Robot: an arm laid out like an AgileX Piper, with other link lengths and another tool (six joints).
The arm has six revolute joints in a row. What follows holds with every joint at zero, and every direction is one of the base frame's.
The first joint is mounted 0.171 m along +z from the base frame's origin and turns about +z.
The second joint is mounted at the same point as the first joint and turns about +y.
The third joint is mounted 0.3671 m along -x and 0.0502 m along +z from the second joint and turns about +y.
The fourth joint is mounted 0.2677 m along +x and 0.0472 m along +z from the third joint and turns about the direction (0.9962, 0, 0.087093).
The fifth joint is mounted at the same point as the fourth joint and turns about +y.
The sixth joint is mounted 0.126 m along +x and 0.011 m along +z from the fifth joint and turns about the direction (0.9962, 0, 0.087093).
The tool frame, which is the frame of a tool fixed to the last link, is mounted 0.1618 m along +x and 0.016 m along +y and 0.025 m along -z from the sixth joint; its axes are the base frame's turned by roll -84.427, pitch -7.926 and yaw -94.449 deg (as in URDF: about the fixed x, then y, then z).
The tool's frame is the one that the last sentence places.
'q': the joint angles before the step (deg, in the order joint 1, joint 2, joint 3, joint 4, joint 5, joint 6). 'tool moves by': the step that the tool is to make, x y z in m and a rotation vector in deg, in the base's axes. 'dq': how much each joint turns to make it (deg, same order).
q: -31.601 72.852 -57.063 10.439 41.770 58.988
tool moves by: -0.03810 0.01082 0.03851 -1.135 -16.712 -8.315
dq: -3.715 -16.041 14.604 9.631 -13.467 -0.789
